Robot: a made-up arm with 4 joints.
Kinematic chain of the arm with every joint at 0, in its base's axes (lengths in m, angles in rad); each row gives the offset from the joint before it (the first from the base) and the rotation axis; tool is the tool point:
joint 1: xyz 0 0 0.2 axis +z
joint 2: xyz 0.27 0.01 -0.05 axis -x
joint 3: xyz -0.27 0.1 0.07 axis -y
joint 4: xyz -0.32 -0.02 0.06 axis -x
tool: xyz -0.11 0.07 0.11
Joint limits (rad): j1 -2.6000..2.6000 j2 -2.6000..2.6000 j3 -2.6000..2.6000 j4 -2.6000..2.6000
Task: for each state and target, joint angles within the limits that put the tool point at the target. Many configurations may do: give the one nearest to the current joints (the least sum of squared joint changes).
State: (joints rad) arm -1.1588 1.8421 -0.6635 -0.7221
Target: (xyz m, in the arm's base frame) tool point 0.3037 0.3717 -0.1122
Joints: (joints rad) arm -1.1157 1.9799 -0.7142 -0.6353
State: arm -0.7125 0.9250 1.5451 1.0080
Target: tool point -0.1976 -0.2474 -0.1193
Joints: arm -0.5091 1.3945 1.6393 0.8379
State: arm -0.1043 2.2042 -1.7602 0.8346
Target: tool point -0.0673 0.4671 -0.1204
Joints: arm -0.0136 1.7322 -1.4081 1.5173
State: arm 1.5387 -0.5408 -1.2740 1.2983
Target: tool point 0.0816 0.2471 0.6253
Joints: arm 1.9794 -0.7783 -1.7924 0.6736
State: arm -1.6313 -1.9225 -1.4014 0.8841
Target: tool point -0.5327 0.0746 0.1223
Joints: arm -1.6873 -2.0121 -1.3603 0.8544
